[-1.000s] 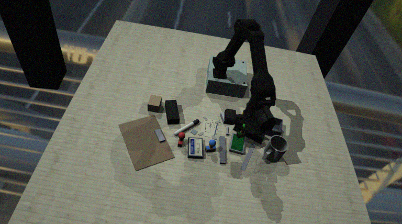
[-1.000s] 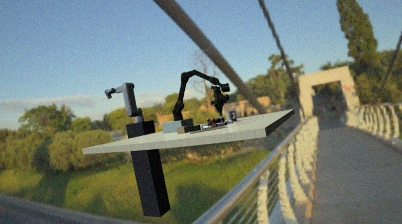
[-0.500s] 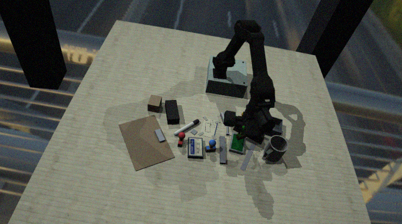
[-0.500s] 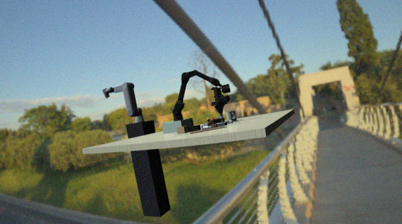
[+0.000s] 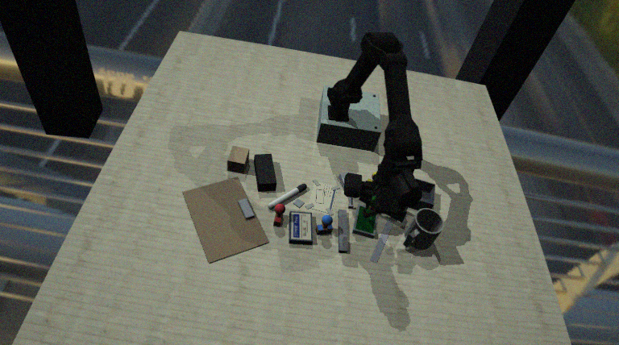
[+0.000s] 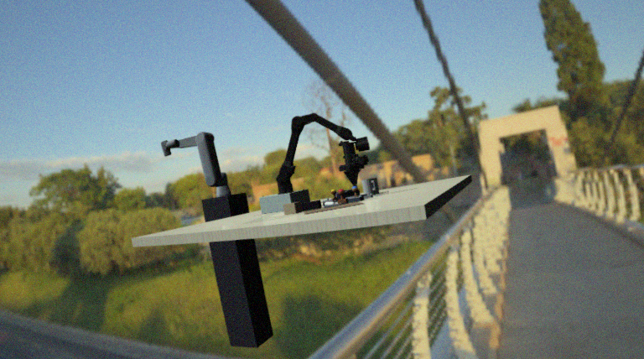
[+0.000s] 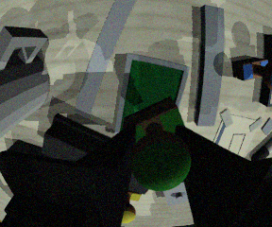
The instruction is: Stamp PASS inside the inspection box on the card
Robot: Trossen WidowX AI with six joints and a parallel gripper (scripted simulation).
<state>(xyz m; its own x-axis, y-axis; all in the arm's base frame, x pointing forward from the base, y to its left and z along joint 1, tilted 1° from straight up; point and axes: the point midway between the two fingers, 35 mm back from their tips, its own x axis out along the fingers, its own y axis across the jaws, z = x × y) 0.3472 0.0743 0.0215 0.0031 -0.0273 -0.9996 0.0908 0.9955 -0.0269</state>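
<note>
Now: the green ink pad 70 mm below my gripper tip. Also, from my gripper tip: ruler: 50 mm ahead, 40 mm to the left, 70 mm below; then grey bar: 30 mm ahead, 70 mm to the right, 70 mm below; then green-knobbed stamp: right at my gripper tip.
</note>
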